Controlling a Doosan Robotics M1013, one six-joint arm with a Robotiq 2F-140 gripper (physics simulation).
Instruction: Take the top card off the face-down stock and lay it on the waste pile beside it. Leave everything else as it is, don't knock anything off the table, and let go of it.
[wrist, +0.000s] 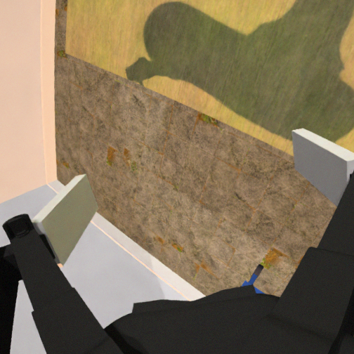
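Observation:
My gripper (189, 170) is wide open, with a pale flat pad on each finger and no card between them. The left finger's pad is over the pale grey surface and the brown ground, and the right one is near the edge of a yellow-green grained surface. The face-down stock and the waste pile do not show in this view, so I cannot tell where the gripper is relative to them.
The yellow-green surface (105, 32) at the top carries a large dark shadow. Brown stone-like ground (150, 145) crosses the middle. A pale peach wall (22, 100) stands at the left, above a light grey surface (120, 270). A small blue object (251, 283) is partly hidden behind the gripper.

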